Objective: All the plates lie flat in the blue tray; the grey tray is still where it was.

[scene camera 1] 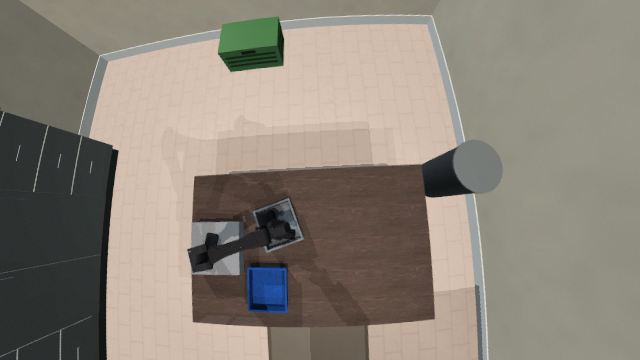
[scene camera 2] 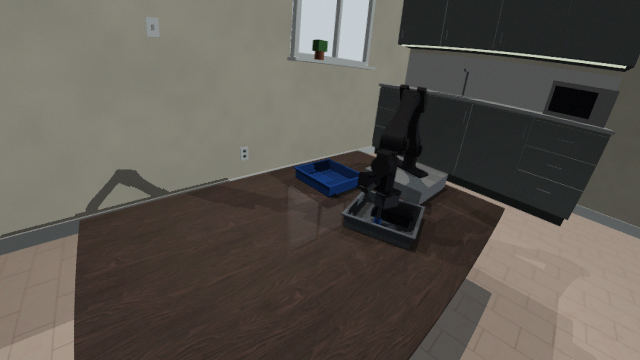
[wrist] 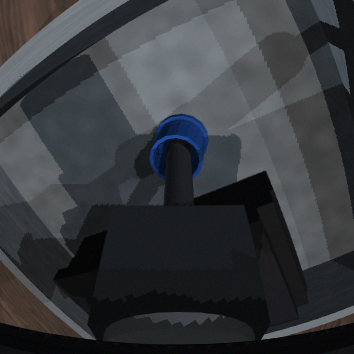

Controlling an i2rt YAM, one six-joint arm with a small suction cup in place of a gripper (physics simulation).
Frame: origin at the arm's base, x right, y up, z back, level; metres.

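Where they show: hand, its tool point: point(wrist: 178, 128); arm's base, origin of its link: point(scene camera 2: 408, 168).
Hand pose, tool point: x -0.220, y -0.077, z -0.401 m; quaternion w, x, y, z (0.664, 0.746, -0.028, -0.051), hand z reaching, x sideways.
Observation:
Each offset is from my tool point to the top centre of the thing. "spot": to the spot under its first point.
The grey tray {dx +0.004, dy +0.055, dz +0.039 m} point(scene camera 1: 297, 223) point(scene camera 2: 380, 233) point(wrist: 53, 38) sits on the table just in front of the arm's base. My suction cup point(scene camera 2: 377, 220) point(wrist: 179, 144) is blue and hangs low inside this tray, just above its floor, with nothing on it. The arm hides the cup in the overhead view. Black plate shapes {dx +0.007, dy +0.051, dz +0.099 m} point(scene camera 2: 401, 216) point(wrist: 270, 214) point(scene camera 1: 267, 216) lie in the grey tray beside the cup. The blue tray {dx +0.371, dy +0.055, dz +0.038 m} point(scene camera 1: 249, 291) point(scene camera 2: 324, 186) stands a short way off. A small dark shape {spot: dx +0.489, dy +0.027, dz +0.060 m} point(scene camera 1: 261, 307) shows at one of its corners; I cannot tell what it is.
The arm stands on a grey block point(scene camera 1: 230, 230) point(scene camera 2: 427, 183) at the table's edge. Dark kitchen counters point(scene camera 2: 514, 152) run behind it. A green cabinet point(scene camera 1: 250, 42) and a dark cylinder point(scene camera 1: 465, 168) stand on the floor away from the table.

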